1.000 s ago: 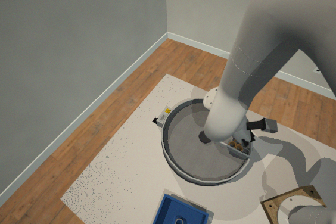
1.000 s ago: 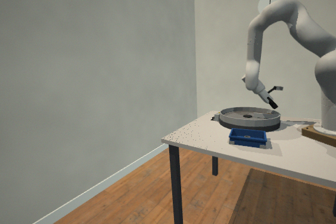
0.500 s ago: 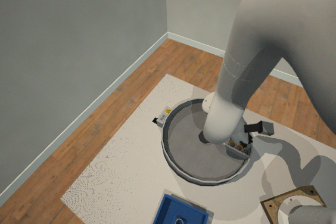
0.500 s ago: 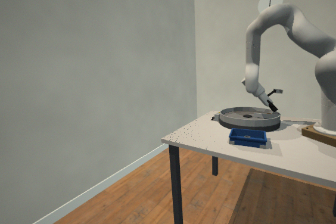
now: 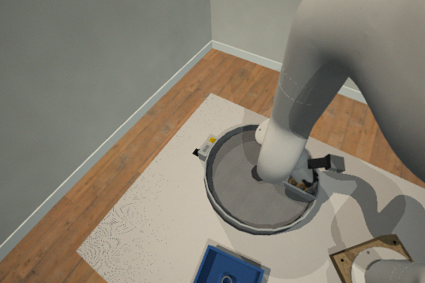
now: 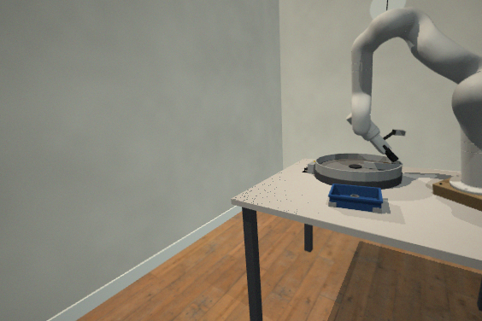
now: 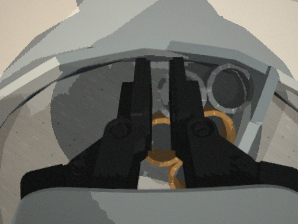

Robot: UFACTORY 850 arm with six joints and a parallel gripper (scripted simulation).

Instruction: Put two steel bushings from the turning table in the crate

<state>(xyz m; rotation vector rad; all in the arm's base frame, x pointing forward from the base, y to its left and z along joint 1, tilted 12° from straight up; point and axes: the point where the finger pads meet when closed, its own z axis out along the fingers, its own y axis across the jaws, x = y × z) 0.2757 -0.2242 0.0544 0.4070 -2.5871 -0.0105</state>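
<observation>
Right now the blue crate is 140 mm ahead of my hand, 420 mm to the left of it and 90 mm below it. Also, from my hand: grey turning table: 170 mm ahead, 40 mm to the left, 60 mm below.
</observation>
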